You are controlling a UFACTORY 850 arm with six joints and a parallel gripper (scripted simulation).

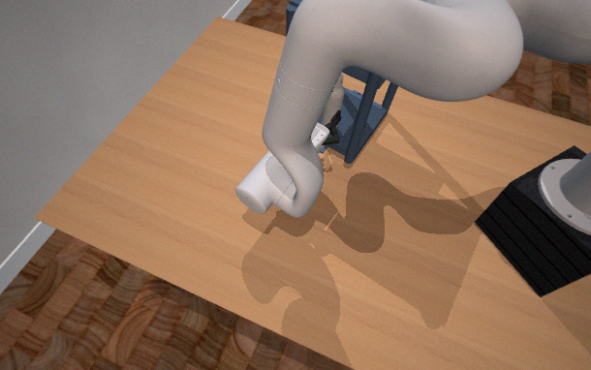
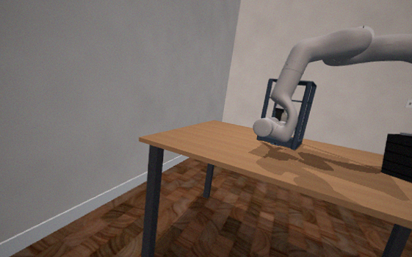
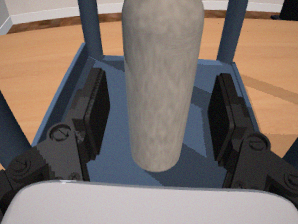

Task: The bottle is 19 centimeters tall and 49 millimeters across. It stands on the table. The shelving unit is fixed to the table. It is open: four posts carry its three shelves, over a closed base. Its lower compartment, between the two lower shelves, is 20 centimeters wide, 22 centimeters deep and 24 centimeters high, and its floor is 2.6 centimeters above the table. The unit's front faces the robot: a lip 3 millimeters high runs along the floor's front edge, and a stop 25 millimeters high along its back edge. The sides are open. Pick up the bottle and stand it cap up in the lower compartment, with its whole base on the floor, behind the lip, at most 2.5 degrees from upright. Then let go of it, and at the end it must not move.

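Now: the bottle 20 mm behind my hand, 40 mm to the right of it and 20 mm above it. Round my hand: shelving unit: 40 mm behind, 100 mm to the right, 60 mm above.
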